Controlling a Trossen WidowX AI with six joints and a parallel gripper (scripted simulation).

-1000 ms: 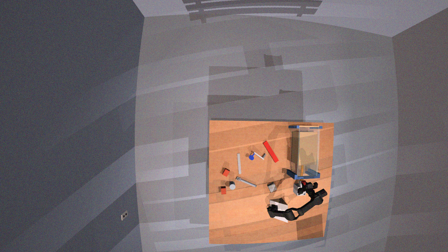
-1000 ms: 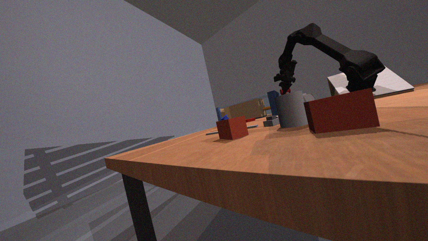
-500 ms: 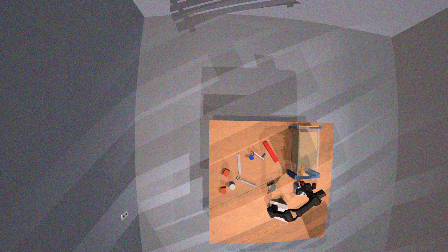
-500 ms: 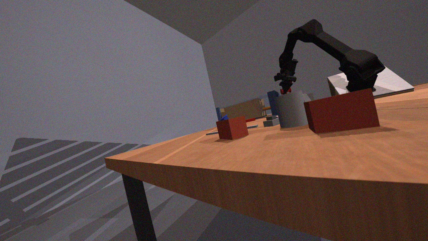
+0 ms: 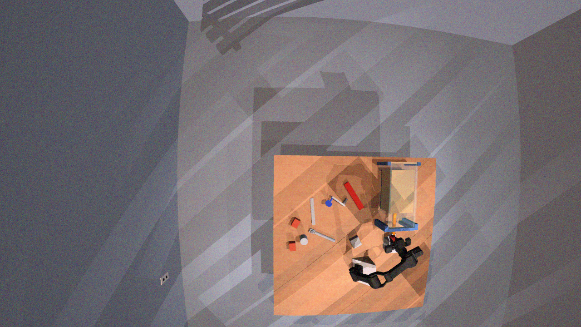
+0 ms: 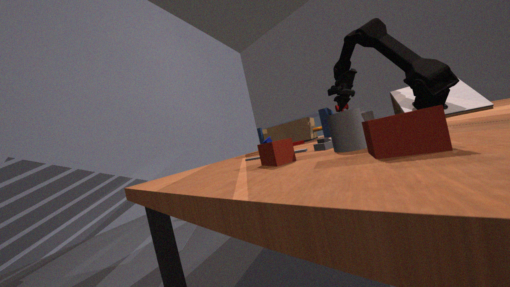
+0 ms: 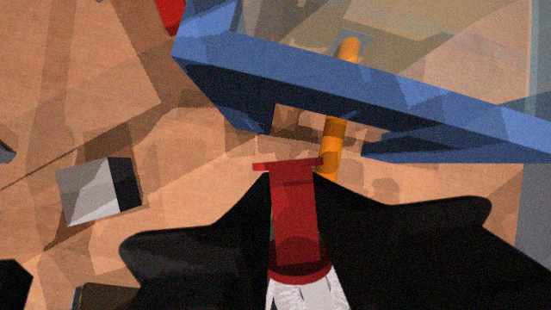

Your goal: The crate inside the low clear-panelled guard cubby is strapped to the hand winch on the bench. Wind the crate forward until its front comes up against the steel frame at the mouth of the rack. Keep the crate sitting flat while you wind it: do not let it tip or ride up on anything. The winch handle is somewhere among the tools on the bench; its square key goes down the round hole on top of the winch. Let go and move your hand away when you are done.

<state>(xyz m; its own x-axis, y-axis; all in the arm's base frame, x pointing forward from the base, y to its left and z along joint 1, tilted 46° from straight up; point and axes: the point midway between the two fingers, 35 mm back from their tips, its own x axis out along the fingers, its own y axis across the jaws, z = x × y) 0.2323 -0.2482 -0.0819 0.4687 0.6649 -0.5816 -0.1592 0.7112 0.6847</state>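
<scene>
Right now the red-knobbed crank is 5 cm behind my gripper tip, 2 cm to the right of it and 2 cm below it. Also, from my gripper tip: grey winch: 13 cm behind, 10 cm below, 5 cm to the right; then blue steel frame: 6 cm to the right, 5 cm ahead, 2 cm below; then red grip: 2 cm behind, 1 cm above.
</scene>
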